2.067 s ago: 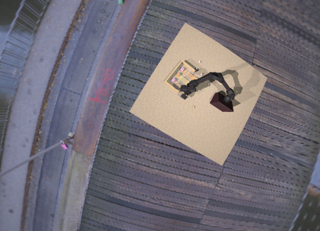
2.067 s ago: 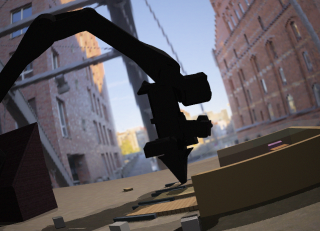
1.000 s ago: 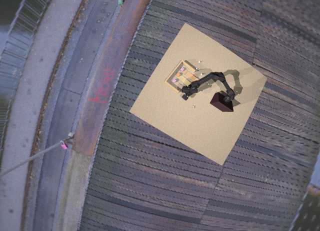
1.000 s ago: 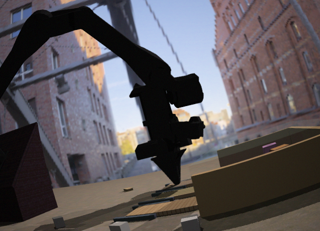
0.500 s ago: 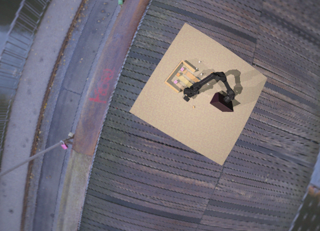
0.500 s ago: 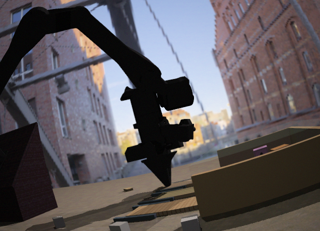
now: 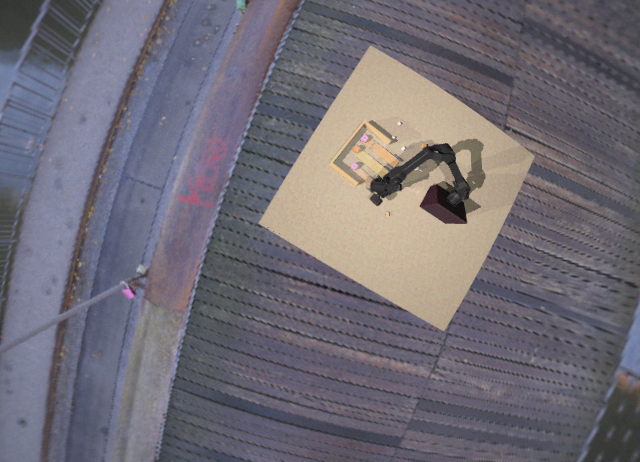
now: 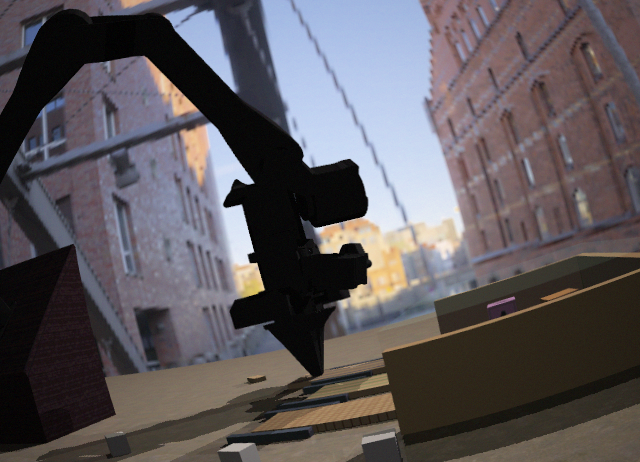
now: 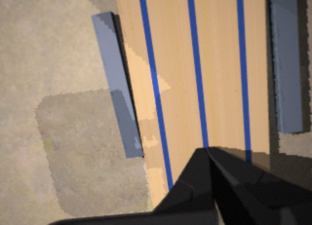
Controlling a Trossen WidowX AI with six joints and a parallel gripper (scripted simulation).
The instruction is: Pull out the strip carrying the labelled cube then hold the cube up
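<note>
My gripper tip is now 10 cm short of the strip and 1 cm to the left of it.
</note>
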